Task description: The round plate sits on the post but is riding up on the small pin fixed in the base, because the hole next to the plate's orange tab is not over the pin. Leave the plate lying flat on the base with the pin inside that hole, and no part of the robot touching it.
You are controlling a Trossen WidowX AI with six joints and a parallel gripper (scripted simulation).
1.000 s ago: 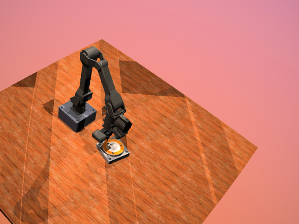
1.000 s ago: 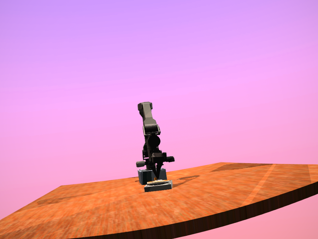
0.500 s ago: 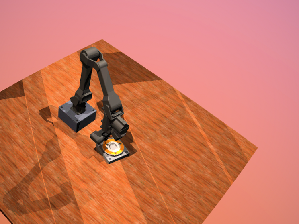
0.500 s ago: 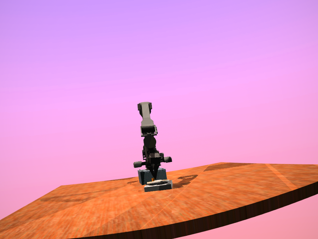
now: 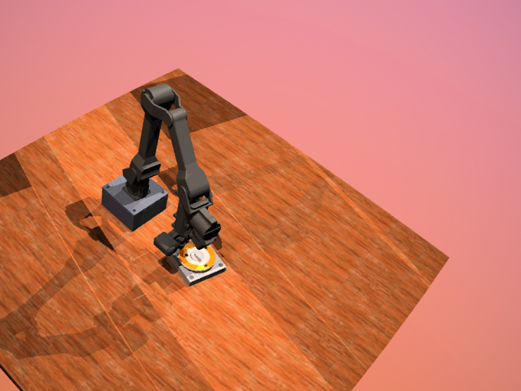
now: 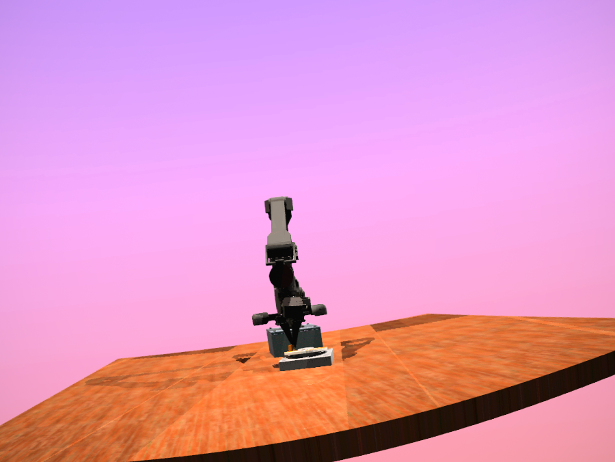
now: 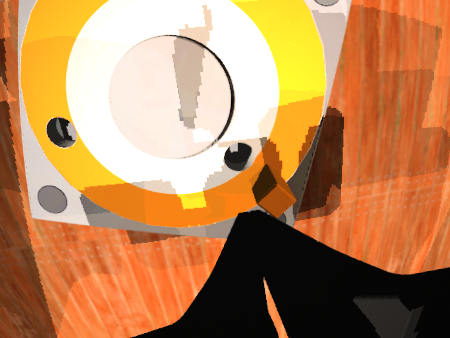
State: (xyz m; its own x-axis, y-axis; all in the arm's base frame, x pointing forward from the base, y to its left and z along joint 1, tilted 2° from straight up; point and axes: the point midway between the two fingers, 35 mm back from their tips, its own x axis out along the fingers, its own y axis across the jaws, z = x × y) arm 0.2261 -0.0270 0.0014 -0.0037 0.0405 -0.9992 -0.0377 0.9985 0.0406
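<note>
Now: gripper tip 30 mm short of the round plate and 10 mm to the right of it. Round my gripper tip: base: 50 mm ahead, 20 mm to the left, 20 mm below.
</note>
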